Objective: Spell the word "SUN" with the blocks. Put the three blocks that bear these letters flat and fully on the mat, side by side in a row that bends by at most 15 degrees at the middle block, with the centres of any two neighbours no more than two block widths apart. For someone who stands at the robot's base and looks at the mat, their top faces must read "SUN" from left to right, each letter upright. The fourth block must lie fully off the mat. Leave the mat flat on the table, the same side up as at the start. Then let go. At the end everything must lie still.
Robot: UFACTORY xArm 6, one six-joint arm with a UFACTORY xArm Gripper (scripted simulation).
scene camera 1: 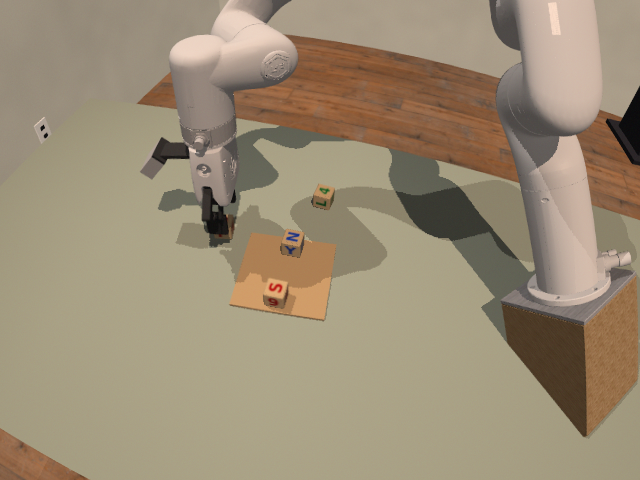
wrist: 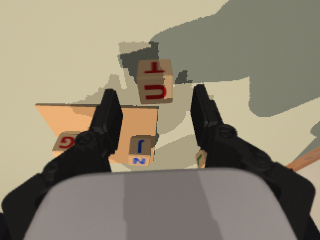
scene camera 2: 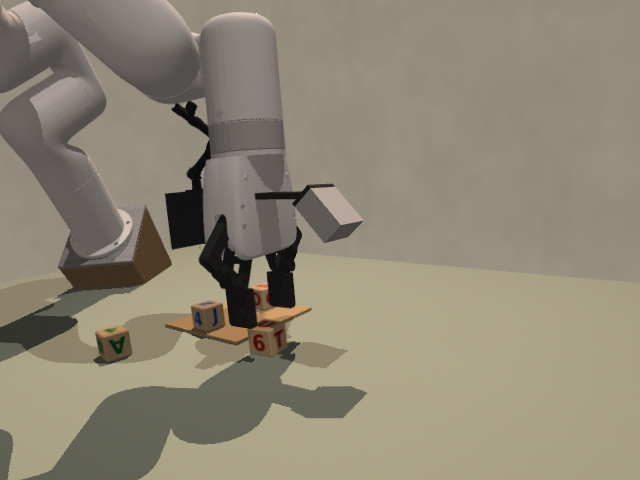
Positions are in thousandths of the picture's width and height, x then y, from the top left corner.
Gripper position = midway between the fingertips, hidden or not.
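Note:
A tan mat (scene camera 1: 484, 576) is in the scene; the wrist view shows the tan mat (wrist: 433, 506) too, and scene camera 2 shows the tan mat (scene camera 2: 360, 697) as well. Scene camera 2 also shows the gripper (scene camera 2: 413, 659), while scene camera 1 shows the gripper (scene camera 1: 348, 451) and the wrist view shows the gripper (wrist: 486, 419).

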